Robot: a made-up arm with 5 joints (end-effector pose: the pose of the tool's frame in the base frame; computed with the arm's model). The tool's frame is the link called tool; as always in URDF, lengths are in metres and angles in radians.
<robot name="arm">
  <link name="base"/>
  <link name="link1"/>
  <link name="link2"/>
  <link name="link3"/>
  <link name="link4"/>
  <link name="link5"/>
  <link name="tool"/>
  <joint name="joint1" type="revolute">
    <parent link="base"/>
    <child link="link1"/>
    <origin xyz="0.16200 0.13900 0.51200" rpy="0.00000 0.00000 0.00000"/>
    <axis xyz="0 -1 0"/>
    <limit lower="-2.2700" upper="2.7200"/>
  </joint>
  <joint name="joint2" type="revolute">
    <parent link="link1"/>
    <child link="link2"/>
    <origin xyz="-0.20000 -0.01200 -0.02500" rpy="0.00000 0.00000 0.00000"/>
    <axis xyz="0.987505 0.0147 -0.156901"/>
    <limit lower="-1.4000" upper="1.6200"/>
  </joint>
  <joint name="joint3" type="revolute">
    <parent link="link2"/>
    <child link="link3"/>
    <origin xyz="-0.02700 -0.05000 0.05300" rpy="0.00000 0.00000 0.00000"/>
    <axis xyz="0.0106 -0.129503 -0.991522"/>
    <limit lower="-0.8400" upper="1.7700"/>
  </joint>
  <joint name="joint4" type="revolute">
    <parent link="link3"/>
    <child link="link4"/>
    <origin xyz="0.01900 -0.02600 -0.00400" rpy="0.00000 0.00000 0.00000"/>
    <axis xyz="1 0 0"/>
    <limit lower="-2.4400" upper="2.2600"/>
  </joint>
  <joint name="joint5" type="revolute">
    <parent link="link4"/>
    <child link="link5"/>
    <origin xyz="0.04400 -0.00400 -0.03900" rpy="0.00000 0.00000 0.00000"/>
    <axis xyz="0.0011 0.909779 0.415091"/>
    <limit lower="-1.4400" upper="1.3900"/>
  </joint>
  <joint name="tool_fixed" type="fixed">
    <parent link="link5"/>
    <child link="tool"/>
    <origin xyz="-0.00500 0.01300 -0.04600" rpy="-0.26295 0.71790 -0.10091"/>
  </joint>
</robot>
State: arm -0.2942 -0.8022 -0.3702 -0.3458 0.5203
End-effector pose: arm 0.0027 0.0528 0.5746 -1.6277 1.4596 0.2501
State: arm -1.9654 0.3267 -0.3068 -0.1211 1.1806
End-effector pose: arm 0.1899 0.0518 0.7230 -0.6220 -2.3333 -1.0880
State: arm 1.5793 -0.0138 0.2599 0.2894 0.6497
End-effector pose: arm 0.2072 0.0675 0.3170 -0.1430 -0.4004 0.2297
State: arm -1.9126 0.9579 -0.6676 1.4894 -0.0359
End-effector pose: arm 0.2634 0.1100 0.7038 2.5825 1.2552 -0.8384
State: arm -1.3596 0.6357 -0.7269 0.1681 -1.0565
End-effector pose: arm 0.0862 0.1406 0.6461 0.7025 1.2120 -0.4381
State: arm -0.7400 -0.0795 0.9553 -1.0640 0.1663
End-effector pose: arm -0.0441 -0.0220 0.6828 -1.3085 1.8168 -0.9832
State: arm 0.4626 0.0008 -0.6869 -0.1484 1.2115
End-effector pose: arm 0.0020 0.0551 0.3991 -1.2390 1.3133 0.6742
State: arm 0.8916 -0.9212 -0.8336 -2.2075 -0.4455
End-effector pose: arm 0.0502 0.1694 0.4749 2.5848 0.9886 0.6034
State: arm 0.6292 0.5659 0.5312 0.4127 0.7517
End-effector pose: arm 0.0386 0.0821 0.3383 0.6536 0.4553 0.6467
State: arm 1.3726 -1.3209 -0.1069 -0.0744 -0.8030
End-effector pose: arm 0.1136 0.0951 0.3989 -1.1956 -1.3064 -1.0367
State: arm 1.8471 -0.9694 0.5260 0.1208 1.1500
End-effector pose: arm 0.1823 0.0743 0.3006 -0.1544 -0.1918 -0.7284
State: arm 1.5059 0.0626 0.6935 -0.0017 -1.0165
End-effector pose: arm 0.1969 -0.0069 0.3489 0.8889 -1.5054 -0.9786
